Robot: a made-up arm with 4 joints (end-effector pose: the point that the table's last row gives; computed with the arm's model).
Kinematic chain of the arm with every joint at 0, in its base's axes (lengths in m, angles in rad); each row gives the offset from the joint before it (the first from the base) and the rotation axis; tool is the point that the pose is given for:
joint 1: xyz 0 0 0.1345 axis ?
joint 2: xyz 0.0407 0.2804 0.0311 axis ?
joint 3: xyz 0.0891 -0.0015 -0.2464 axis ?
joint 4: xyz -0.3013 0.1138 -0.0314 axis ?
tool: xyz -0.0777 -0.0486 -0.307
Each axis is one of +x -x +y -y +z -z.
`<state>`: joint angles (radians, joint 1 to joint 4).
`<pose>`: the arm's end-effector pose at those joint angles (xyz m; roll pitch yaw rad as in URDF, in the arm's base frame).
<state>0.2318 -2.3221 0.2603 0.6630</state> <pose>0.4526 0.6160 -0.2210 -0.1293 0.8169 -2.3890</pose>
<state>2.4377 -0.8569 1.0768 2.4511</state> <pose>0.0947 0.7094 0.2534 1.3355 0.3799 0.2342</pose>
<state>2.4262 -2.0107 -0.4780 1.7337</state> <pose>-0.1347 0.7297 0.3852 2.1696 -1.3515 -0.2156</pose>
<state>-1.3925 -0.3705 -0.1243 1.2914</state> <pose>-0.3201 0.5355 0.5111 -2.7578 0.4832 3.1289</pose>
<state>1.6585 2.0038 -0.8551 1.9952</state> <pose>0.0299 -0.1019 0.4481 -2.3399 0.4086 -0.8063</pose>
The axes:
joint 1: -y
joint 2: +z
joint 3: -x
joint 4: +y

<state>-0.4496 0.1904 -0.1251 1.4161</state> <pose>-0.5315 0.2429 0.1588 2.5449 1.2183 2.6914</pose>
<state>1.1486 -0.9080 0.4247 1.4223</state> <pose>0.1233 0.7317 -0.1819 0.6393 0.6178 -0.4675</pose>
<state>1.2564 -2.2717 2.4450 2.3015</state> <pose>0.5264 0.5152 0.3478 -2.2495 -0.2410 2.1396</pose>
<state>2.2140 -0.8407 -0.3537 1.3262</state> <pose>0.3328 0.7213 0.0593 0.8147 -1.0665 0.0905</pose>
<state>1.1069 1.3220 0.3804 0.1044</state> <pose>0.4972 -0.0467 -0.0890 -1.4518 -0.2108 1.3513</pose>
